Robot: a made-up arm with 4 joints.
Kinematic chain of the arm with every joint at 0, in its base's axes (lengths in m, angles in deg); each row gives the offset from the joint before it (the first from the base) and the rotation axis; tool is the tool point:
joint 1: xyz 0 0 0.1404 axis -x
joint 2: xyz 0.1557 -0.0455 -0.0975 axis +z
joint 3: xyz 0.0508 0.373 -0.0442 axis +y
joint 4: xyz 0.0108 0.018 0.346 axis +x
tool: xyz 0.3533 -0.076 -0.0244
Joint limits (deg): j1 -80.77..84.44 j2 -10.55..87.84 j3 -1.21..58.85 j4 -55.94..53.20
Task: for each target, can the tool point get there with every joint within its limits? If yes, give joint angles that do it. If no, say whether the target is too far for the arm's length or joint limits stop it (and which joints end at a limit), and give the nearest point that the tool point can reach.
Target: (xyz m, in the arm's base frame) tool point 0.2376 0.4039 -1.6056
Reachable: no: too far | nearest point 0.1875 0.1501 -0.5086 | short by 1.127 m
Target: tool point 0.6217 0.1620 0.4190
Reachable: yes | joints -55.15 5.70 20.13 7.14
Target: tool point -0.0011 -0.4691 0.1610
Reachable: no: joint limits stop it (at a limit: joint 1, joint 2, joint 3, joint 4) | nearest point -0.1570 -0.1980 0.5505 | short by 0.500 m
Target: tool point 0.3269 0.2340 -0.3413
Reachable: yes | joints 61.49 41.58 26.03 10.27
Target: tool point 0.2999 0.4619 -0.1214
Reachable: yes | joints 51.68 39.78 6.26 -46.00
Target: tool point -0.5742 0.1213 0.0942
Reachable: no: joint limits stop it (at a limit: joint 2, joint 3, joint 4) | nearest point -0.1936 0.3747 -0.0023 | short by 0.467 m
